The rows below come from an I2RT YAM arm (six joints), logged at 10 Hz.
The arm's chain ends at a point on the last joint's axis. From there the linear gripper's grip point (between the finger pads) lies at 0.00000 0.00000 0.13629 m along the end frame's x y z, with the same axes.
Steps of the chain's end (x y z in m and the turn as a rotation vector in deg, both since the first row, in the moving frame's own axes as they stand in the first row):
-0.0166 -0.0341 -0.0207 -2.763 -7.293 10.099
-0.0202 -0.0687 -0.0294 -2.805 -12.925 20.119
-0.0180 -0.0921 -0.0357 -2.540 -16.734 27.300
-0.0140 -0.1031 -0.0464 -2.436 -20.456 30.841
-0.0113 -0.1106 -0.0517 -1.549 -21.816 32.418
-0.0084 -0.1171 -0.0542 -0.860 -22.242 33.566
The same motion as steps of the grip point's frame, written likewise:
-0.0344 -0.0291 -0.0220 -2.763 -7.293 10.099
-0.0512 -0.0675 -0.0330 -2.805 -12.925 20.119
-0.0572 -0.0956 -0.0415 -2.540 -16.734 27.300
-0.0608 -0.1103 -0.0549 -2.436 -20.456 30.841
-0.0603 -0.1213 -0.0612 -1.549 -21.816 32.418
-0.0576 -0.1301 -0.0641 -0.860 -22.242 33.566

